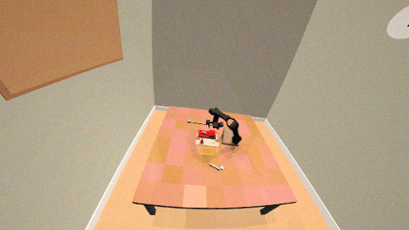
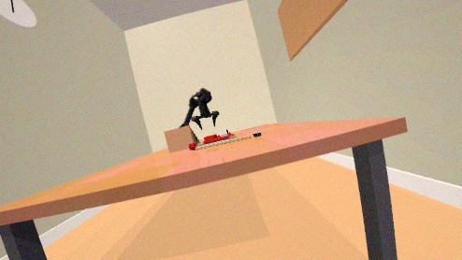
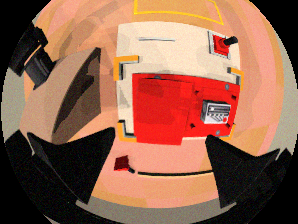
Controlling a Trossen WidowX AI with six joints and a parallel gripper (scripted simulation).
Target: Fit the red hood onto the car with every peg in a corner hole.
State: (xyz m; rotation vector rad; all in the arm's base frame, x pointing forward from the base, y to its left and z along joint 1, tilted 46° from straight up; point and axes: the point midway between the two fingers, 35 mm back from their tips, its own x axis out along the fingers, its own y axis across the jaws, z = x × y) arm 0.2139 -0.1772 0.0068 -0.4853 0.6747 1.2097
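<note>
The red hood lies 6 cm below my gripper tip. From my gripper tip the other things lie so: pale jig 6 cm ahead, 2 cm to the left, 9 cm below; engine 9 cm ahead, 1 cm to the right, 8 cm below; grey bolt-like part 5 cm ahead, 40 cm to the left, 9 cm below.
</note>
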